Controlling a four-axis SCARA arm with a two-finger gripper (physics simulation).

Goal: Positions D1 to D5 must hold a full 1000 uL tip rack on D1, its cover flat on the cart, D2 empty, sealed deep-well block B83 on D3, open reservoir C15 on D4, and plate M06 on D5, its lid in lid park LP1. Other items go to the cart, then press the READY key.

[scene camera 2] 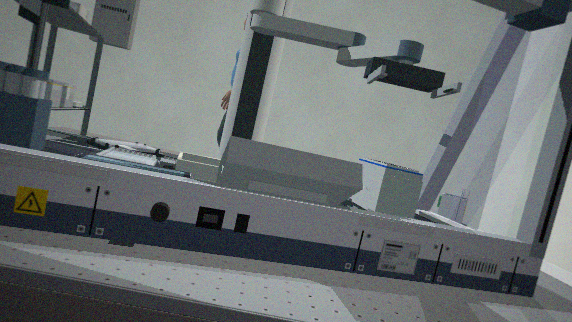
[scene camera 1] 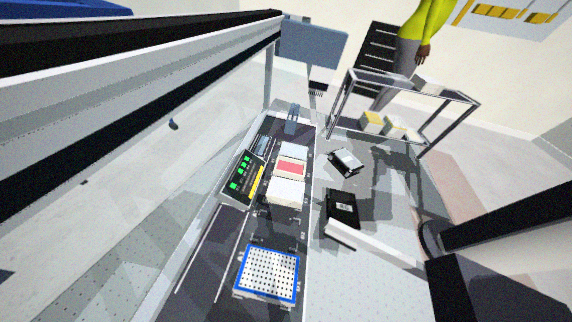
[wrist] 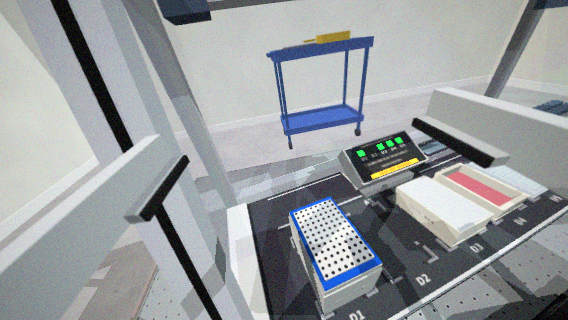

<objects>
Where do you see a clear well plate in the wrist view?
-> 503,174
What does my gripper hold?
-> Nothing.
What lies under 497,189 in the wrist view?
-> A red-filled reservoir.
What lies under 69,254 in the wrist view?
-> My gripper.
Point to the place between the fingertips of my gripper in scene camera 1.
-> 307,295
</objects>
